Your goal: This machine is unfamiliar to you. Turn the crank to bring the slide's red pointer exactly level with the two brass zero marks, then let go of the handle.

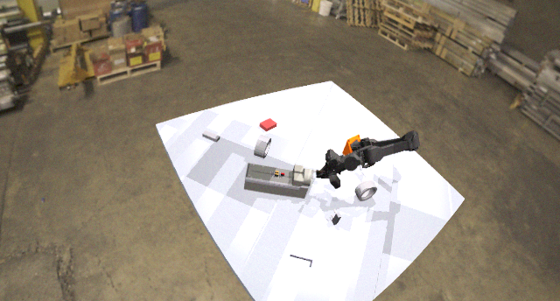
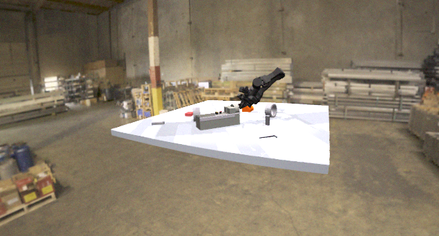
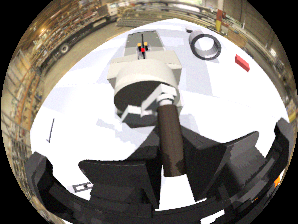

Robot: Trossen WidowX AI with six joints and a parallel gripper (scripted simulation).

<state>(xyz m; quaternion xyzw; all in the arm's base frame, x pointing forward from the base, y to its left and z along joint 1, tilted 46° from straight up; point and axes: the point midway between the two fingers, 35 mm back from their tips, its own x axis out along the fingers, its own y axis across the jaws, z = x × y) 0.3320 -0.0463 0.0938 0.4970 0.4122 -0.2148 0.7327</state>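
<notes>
Now: gripper tip 3 cm below the dark crank handle, 1 cm to the right of it and 1 cm past it. The rest, counted from my gripper tip: hex key 29 cm ahead, 24 cm to the left, 8 cm below; red pointer 11 cm ahead, 9 cm to the right, 1 cm below; small clip 18 cm to the left, 6 cm below, 6 cm ahead.
</notes>
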